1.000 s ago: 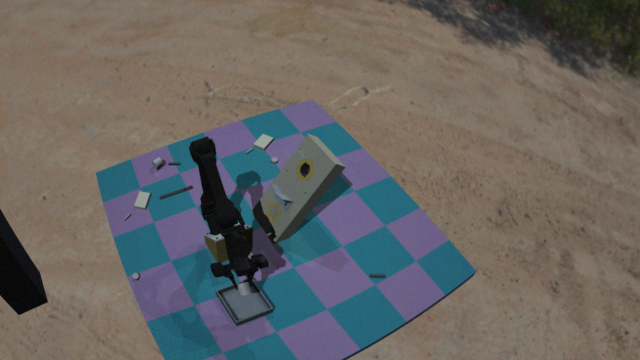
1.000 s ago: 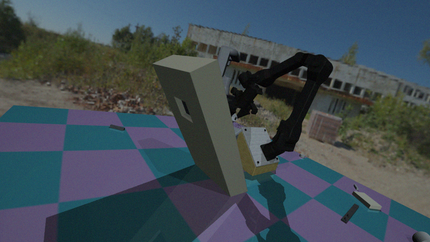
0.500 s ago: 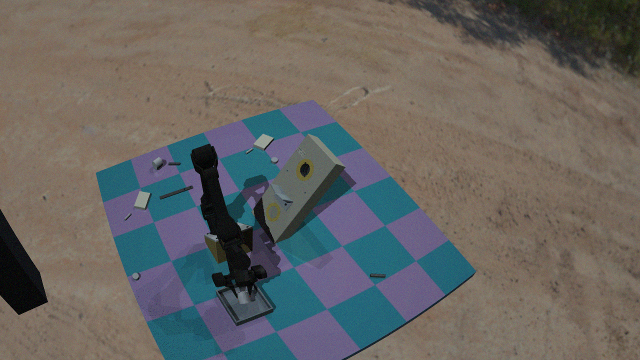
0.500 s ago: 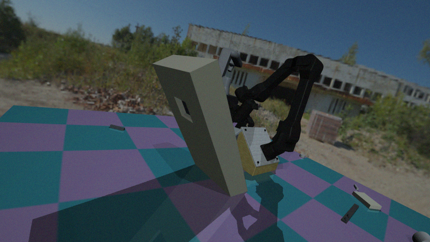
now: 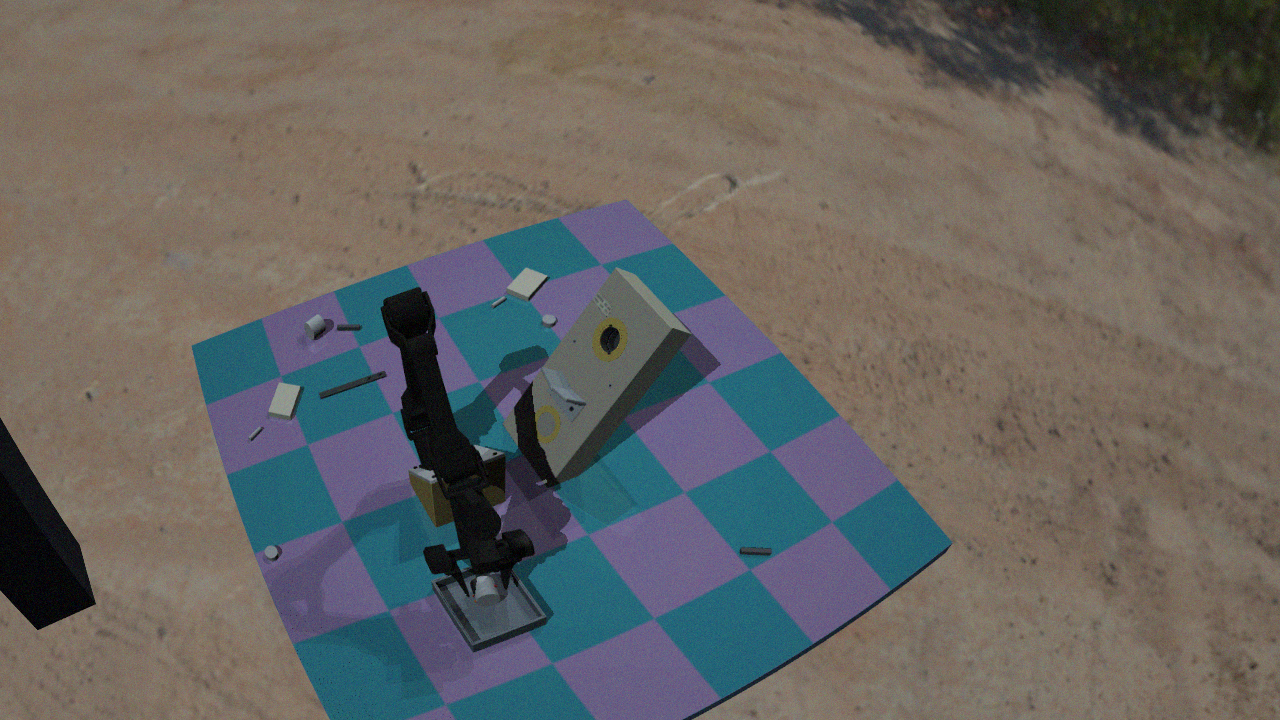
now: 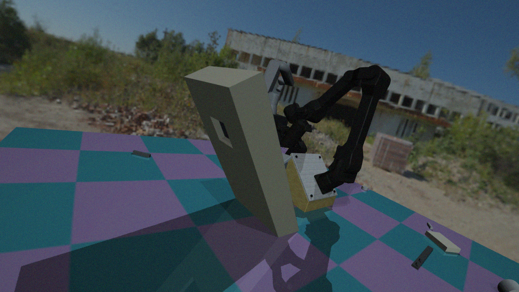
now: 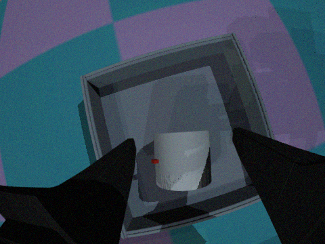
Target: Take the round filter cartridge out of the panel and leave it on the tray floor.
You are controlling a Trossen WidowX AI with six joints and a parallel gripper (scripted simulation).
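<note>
Right now the round grey filter cartridge is 20 mm to the left of my gripper tip, 20 mm below it and 10 mm ahead of it. Also, from my gripper tip: tan service panel (400 mm ahead, 250 mm to the left, 100 mm above); grey tray (40 mm below).
</note>
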